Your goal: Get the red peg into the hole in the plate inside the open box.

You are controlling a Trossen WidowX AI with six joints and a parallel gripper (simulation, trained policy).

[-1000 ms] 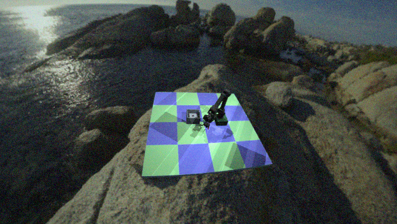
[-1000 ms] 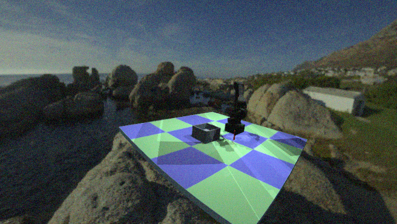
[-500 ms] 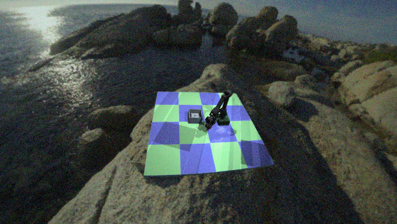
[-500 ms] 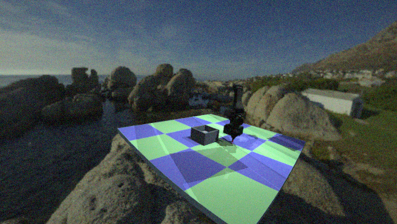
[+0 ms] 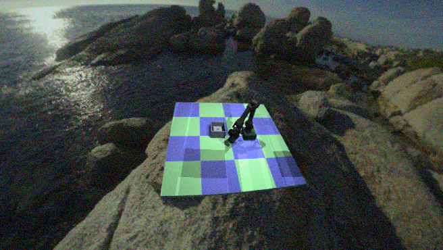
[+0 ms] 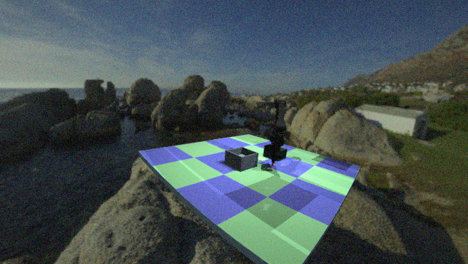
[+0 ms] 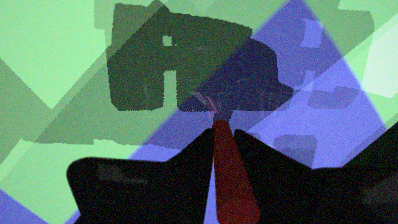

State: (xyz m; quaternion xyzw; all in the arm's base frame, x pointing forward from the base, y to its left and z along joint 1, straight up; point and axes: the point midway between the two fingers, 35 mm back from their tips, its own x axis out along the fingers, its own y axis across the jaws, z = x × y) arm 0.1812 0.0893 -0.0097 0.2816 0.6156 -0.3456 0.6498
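The light plate lies 140 mm ahead of my gripper tip, 170 mm to the right of it and 10 mm above it. From my gripper tip the other things lie so: dark box: 140 mm ahead, 170 mm to the right; then red peg: 20 mm above.
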